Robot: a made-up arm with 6 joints. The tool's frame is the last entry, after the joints. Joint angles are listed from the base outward. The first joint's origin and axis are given. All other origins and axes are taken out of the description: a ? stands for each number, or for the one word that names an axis. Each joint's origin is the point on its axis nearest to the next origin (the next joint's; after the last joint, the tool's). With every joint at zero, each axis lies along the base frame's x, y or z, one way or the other. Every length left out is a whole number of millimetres.
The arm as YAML. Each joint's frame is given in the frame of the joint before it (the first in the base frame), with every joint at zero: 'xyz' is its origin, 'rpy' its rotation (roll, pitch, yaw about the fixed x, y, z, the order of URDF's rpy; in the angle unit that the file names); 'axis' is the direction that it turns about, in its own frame. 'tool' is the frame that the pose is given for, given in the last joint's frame.
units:
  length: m
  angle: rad
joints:
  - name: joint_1
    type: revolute
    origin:
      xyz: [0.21, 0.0, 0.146]
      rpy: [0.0, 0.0, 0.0]
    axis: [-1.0, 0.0, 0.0]
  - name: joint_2
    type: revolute
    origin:
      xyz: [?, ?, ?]
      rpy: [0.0, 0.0, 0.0]
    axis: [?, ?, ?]
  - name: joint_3
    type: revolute
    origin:
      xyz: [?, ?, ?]
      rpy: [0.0, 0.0, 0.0]
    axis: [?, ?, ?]
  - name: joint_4
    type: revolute
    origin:
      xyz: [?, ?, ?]
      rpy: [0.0, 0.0, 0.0]
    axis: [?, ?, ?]
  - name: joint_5
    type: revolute
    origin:
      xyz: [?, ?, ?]
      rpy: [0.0, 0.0, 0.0]
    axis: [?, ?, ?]
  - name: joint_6
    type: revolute
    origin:
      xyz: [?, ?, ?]
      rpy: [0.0, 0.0, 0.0]
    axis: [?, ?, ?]
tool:
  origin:
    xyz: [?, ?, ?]
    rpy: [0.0, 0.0, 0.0]
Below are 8 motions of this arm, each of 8 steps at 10 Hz.
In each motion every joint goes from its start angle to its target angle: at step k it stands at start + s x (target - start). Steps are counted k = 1, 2, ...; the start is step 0. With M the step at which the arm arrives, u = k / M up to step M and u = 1 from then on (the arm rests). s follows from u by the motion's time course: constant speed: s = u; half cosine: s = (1 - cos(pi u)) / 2; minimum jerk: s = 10 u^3 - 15 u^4 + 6 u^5.
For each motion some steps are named. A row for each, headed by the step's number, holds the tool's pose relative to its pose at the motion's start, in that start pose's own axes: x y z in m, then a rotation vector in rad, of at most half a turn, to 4 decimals.
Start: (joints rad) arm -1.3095 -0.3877 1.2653 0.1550 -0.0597 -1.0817
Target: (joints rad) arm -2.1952 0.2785 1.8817 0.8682 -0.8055 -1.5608
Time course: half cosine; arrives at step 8
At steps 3, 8:
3: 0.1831 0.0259 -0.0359 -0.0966 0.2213 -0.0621
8: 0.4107 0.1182 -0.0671 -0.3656 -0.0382 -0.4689

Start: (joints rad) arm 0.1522 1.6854 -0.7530 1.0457 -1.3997 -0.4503
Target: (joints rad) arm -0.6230 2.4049 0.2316 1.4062 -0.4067 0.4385
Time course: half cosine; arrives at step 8
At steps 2, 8:
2: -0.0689 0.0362 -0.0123 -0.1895 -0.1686 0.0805
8: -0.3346 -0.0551 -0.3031 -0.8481 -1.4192 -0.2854

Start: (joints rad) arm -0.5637 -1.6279 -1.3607 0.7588 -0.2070 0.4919
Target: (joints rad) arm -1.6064 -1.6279 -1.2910 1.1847 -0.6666 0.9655
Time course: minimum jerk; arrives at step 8
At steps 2, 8:
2: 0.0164 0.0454 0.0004 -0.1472 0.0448 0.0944
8: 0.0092 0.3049 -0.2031 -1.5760 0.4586 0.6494

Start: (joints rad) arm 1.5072 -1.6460 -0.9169 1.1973 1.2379 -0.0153
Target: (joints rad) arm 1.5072 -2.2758 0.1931 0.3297 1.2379 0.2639
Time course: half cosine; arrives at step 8
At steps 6, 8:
6: 0.0595 -0.1096 -0.0246 -0.0719 -0.2760 0.9085
8: 0.0933 -0.1345 -0.0388 0.0232 -0.2885 1.0108

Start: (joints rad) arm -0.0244 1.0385 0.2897 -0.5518 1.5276 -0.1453
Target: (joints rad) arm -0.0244 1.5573 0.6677 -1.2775 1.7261 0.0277
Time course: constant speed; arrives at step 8
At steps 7, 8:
7: -0.2857 -0.1098 -0.3335 0.2454 -1.2099 -0.0577
8: -0.2885 -0.1112 -0.4011 0.2929 -1.3720 -0.1004

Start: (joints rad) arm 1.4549 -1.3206 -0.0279 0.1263 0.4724 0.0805
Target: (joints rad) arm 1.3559 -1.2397 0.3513 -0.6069 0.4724 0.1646
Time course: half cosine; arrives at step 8
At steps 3, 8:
3: -0.0391 -0.0164 -0.0088 0.0458 -0.2620 0.1045
8: -0.0973 -0.0791 -0.0855 0.2516 -0.8402 0.2568

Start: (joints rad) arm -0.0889 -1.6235 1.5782 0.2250 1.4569 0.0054
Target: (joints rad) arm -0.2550 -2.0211 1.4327 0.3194 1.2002 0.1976
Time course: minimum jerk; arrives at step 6
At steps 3, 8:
3: 0.0390 -0.0077 -0.0422 -0.0045 0.2024 -0.1660
8: 0.0789 -0.0252 -0.0952 0.0231 0.4449 -0.2910

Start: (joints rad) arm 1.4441 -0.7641 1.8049 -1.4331 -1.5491 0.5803
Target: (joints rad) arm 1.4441 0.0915 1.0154 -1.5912 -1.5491 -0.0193
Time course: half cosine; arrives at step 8
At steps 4, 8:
4: -0.0370 0.0013 0.1170 -0.1041 0.1192 -0.4050
8: -0.0913 0.1098 0.2393 -0.2739 -0.0542 -0.7980

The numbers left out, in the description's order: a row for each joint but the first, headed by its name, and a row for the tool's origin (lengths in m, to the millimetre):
joint_2: xyz 0.0 -0.176 -0.056, axis 0.0 -1.0 0.0
joint_3: xyz 0.062 0.0 -0.079, axis 0.0 0.0 1.0
joint_4: xyz -0.083 -0.221 0.0, axis 0.0 1.0 0.0
joint_5: xyz 0.043 0.0 -0.11, axis 0.0 -1.0 0.0
joint_6: xyz 0.063 0.0 0.217, axis -1.0 0.0 0.0
tool: xyz 0.0 0.12 0.143

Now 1 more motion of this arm.
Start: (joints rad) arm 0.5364 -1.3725 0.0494 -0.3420 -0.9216 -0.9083
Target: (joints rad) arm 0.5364 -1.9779 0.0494 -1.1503 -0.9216 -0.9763
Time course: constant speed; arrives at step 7
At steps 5, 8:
5: -0.0876 -0.0002 0.0175 0.0688 -0.0818 0.1205
8: -0.1237 0.0003 0.0262 0.0968 -0.1156 0.1678

